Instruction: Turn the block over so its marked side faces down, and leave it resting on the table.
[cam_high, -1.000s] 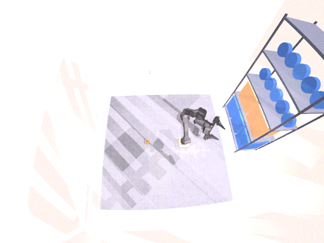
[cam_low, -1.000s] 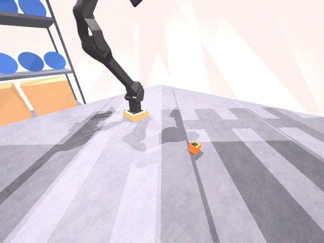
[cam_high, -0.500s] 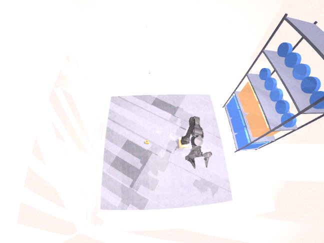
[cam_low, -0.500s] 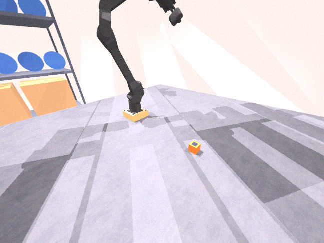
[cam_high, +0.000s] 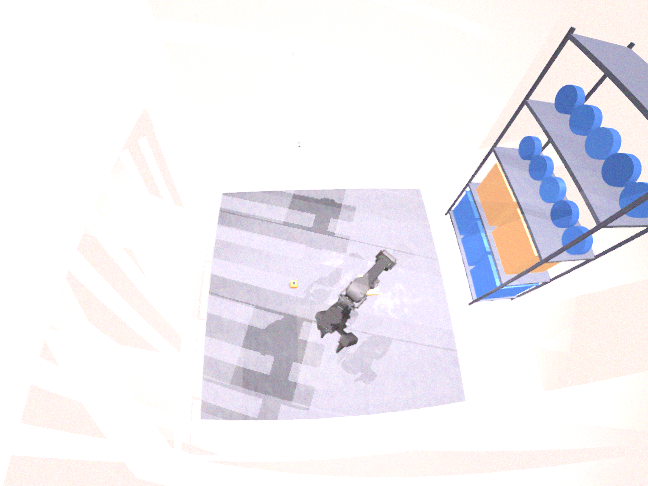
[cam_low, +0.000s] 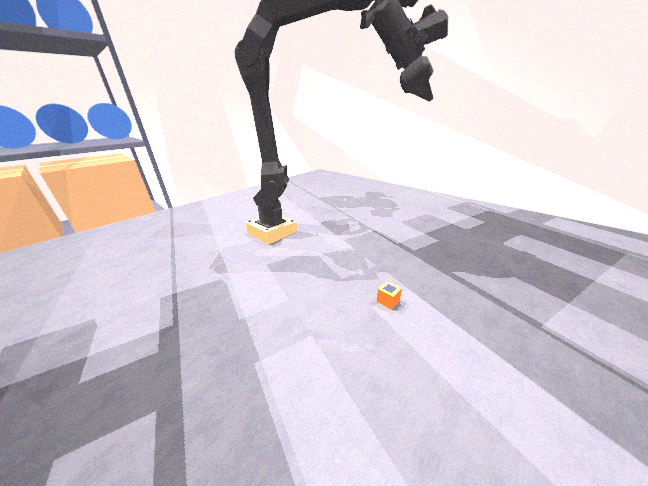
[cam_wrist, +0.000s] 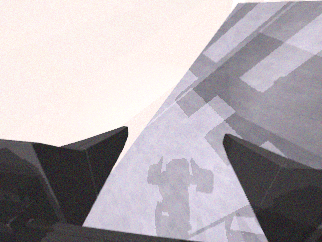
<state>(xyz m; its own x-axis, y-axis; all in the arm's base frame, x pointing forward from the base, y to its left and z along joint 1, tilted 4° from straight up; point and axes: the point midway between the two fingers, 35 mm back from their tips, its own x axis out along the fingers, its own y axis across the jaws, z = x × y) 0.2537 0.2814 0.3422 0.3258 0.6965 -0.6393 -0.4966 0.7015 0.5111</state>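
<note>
Right now my gripper tip is 37 cm to the left of the orange block, 32 cm above it and 12 cm short of it.
</note>
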